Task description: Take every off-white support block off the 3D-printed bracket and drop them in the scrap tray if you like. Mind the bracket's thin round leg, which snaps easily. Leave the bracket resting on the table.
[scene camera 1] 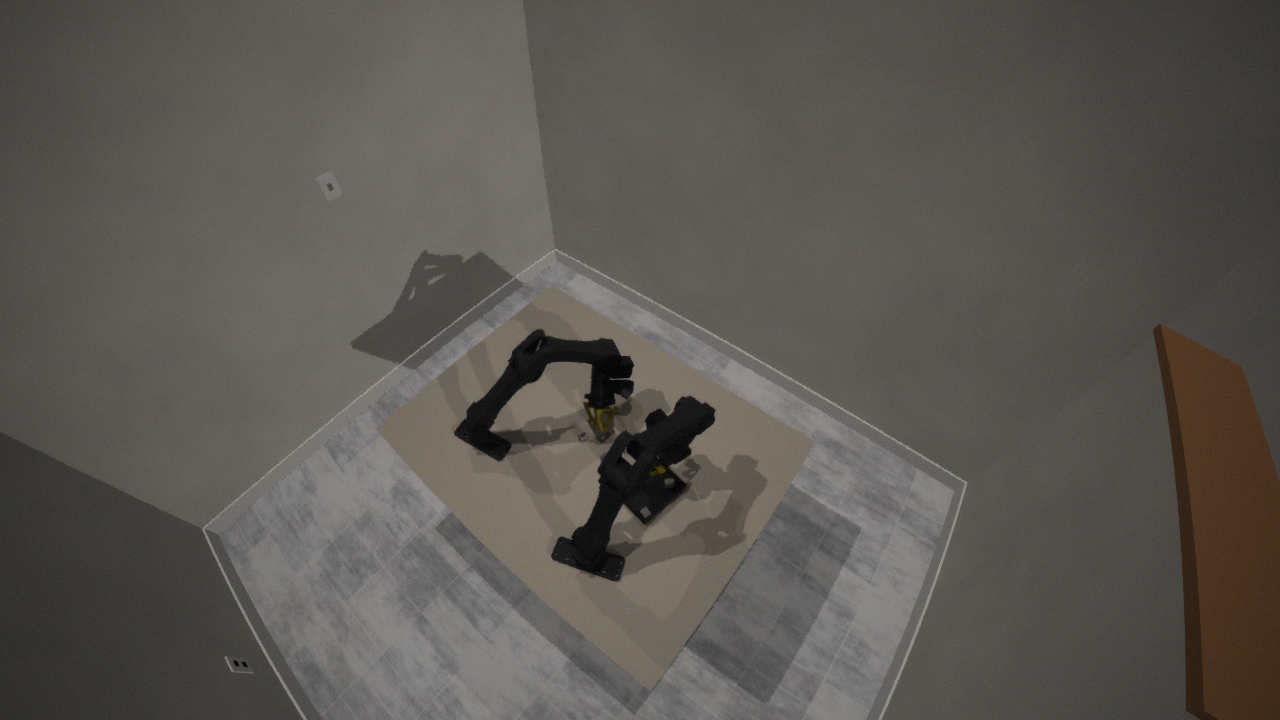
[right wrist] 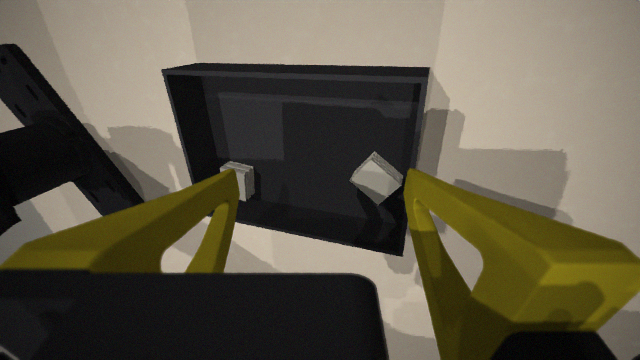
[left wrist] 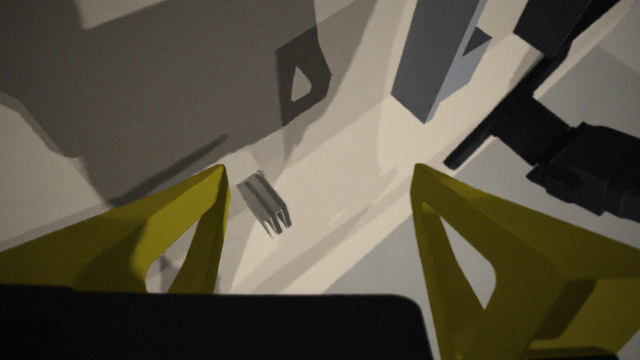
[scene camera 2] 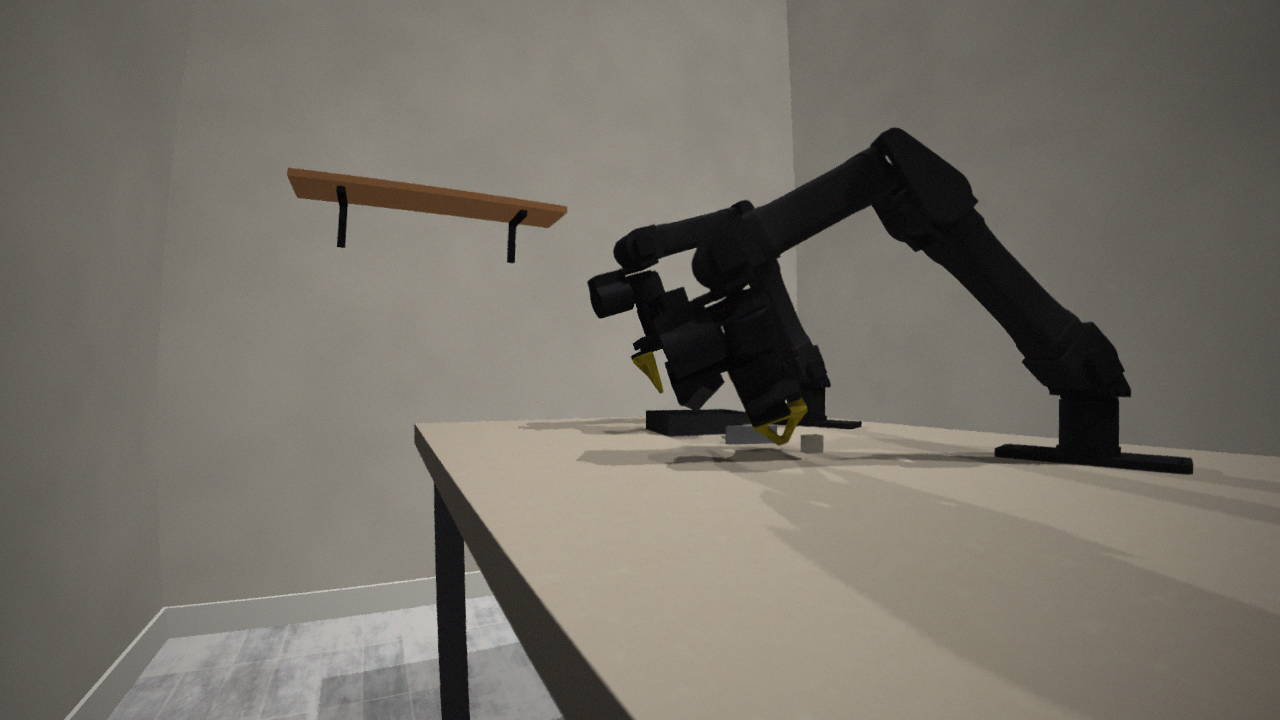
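Observation:
The grey bracket [scene camera 2: 748, 435] [left wrist: 425, 55] rests on the table, partly out of the left wrist view; its thin round leg cannot be made out. A small ribbed off-white block [scene camera 2: 811, 443] [left wrist: 264, 202] lies on the table apart from the bracket. Two off-white blocks, one at the right [right wrist: 376, 180] and one at the left [right wrist: 246, 183], lie inside the black scrap tray [scene camera 2: 671, 422] [right wrist: 300, 74]. My left gripper [left wrist: 320, 178] is open and empty, low over the table near the loose block. My right gripper [right wrist: 321, 180] is open and empty above the tray.
The two black arms reach over the beige table [scene camera 1: 537, 501] [scene camera 2: 805, 573] close together; in scene camera 2 the left arm partly covers the right. The right arm's base [scene camera 1: 588, 559] stands near the tray. A wooden shelf [scene camera 2: 420, 197] hangs on the wall.

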